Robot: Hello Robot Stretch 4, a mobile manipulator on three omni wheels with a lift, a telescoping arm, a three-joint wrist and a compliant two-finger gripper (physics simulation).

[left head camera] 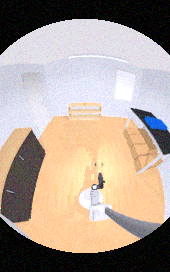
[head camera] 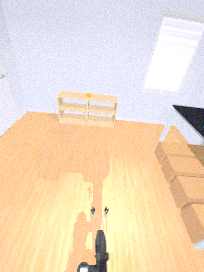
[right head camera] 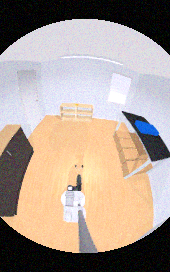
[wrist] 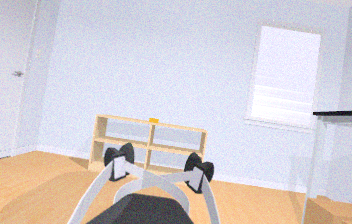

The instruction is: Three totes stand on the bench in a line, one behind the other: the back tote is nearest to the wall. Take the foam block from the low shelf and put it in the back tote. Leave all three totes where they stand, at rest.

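Pixels of known places: gripper, fingertip midpoint: (left head camera: 98, 162) (head camera: 99, 206) (right head camera: 78, 163) (wrist: 160, 160); robot's base at its link origin: (right head camera: 73, 198).
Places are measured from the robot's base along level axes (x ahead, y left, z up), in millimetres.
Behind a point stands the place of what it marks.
Note:
The foam block (head camera: 89, 95) (left head camera: 84, 104) (right head camera: 76, 105) (wrist: 153, 120) is small and yellow-orange. It lies on the top board of the low, light wooden shelf (head camera: 105, 97) @[x 2700, y -230, z 583 mm] (wrist: 99, 130) @[x 2658, y 713, z 400 mm], near its middle, against the far wall. My gripper (head camera: 99, 210) @[x 484, y -81, z 649 mm] (left head camera: 99, 164) @[x 484, y -81, z 649 mm] (right head camera: 79, 166) @[x 484, y -81, z 649 mm] (wrist: 160, 160) @[x 484, y -81, z 649 mm] is open and empty, its fingers spread, well short of the shelf. The bench (left head camera: 161, 140) @[x 591, y -1267, z 887 mm] (right head camera: 160, 150) @[x 477, y -1546, z 887 mm] (head camera: 192, 117) @[x 1462, y -1240, z 887 mm] has a black top and stands at the right. A blue shape (left head camera: 156, 123) @[x 985, y -1419, z 973 mm] (right head camera: 147, 128) @[x 978, y -1418, z 977 mm] is on it; I cannot tell the three totes apart.
Several brown boxes (head camera: 187, 189) @[x 866, y -1167, z 243 mm] (left head camera: 137, 145) @[x 1002, y -1248, z 243 mm] (right head camera: 127, 145) @[x 1144, y -1355, z 240 mm] stand in a row below the bench. A dark cabinet (left head camera: 25, 175) @[x 198, y 1141, z 437 mm] (right head camera: 15, 172) @[x 209, y 1141, z 337 mm] with a wooden top is at the left. Wooden floor lies between my gripper and the shelf. A window (wrist: 285, 75) @[x 2858, y -1417, z 1401 mm] is in the far wall.

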